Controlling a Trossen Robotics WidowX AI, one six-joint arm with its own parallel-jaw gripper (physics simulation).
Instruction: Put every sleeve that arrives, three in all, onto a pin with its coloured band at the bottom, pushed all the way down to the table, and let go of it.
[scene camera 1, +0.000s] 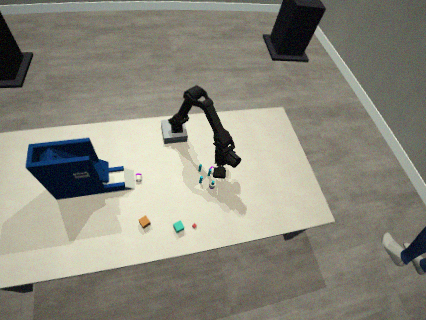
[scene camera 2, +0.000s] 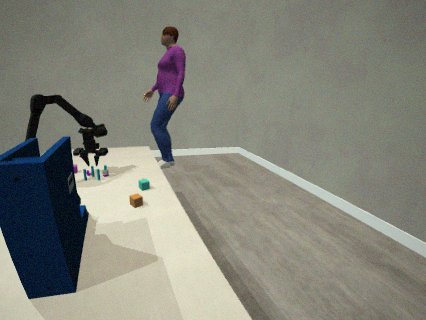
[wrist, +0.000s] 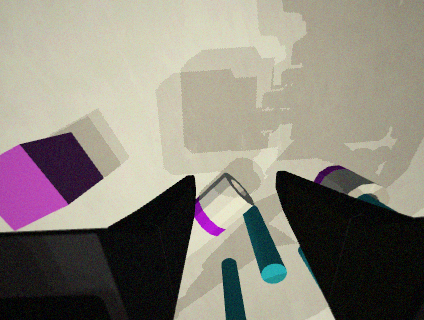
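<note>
My gripper (scene camera 1: 219, 173) (scene camera 2: 92, 164) (wrist: 235, 180) is open and empty above the pins. A pale sleeve (wrist: 225, 202) with a magenta band shows below and between the fingers in the wrist view, tilted or lying beside a teal pin (wrist: 261, 247), not on it; its band faces lower left. A second sleeve (scene camera 1: 212, 185) (scene camera 2: 105, 173) (wrist: 345, 179) is around the front right pin, purple band at the bottom. A third sleeve (scene camera 1: 139, 177) stands by the chute's mouth, its magenta band apparently at the top. Other teal pins (scene camera 1: 200, 168) (scene camera 1: 201, 179) (scene camera 2: 85, 174) are bare.
A blue chute box (scene camera 1: 70, 175) (scene camera 2: 37, 225) stands at the left. A magenta block (wrist: 30, 185) lies left of the fingers in the wrist view. An orange block (scene camera 1: 144, 221) (scene camera 2: 136, 200), teal block (scene camera 1: 178, 226) (scene camera 2: 144, 184) and small red piece (scene camera 1: 194, 226) lie near the front. A person (scene camera 2: 170, 72) stands beyond the table.
</note>
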